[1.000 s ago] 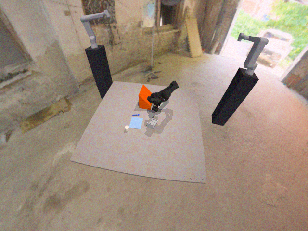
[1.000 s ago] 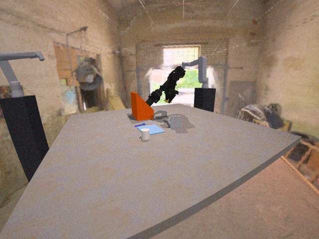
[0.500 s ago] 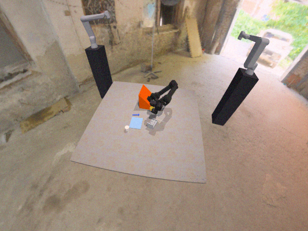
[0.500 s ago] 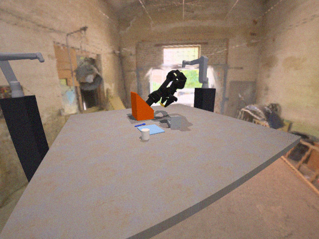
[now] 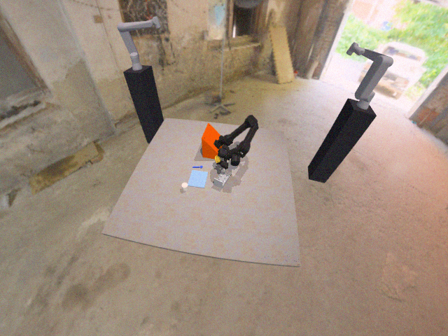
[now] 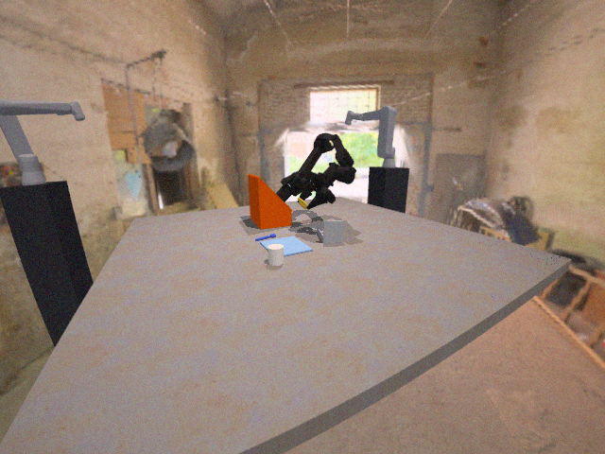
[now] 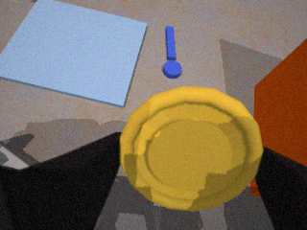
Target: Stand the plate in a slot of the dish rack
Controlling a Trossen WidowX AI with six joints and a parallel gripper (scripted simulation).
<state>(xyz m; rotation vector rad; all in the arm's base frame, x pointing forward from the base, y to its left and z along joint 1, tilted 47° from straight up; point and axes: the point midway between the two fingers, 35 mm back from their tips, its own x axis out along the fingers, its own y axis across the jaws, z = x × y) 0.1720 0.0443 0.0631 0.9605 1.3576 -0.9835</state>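
Now: gripper tip 100 mm short of the grey dish rack, 80 mm above it and 70 mm to the right of it. From my gripper tip the other things lie so: yellow plate right at my gripper tip; then blue spoon 150 mm to the right, 100 mm below, 30 mm ahead; then light blue mat 140 mm ahead, 110 mm to the right, 100 mm below.
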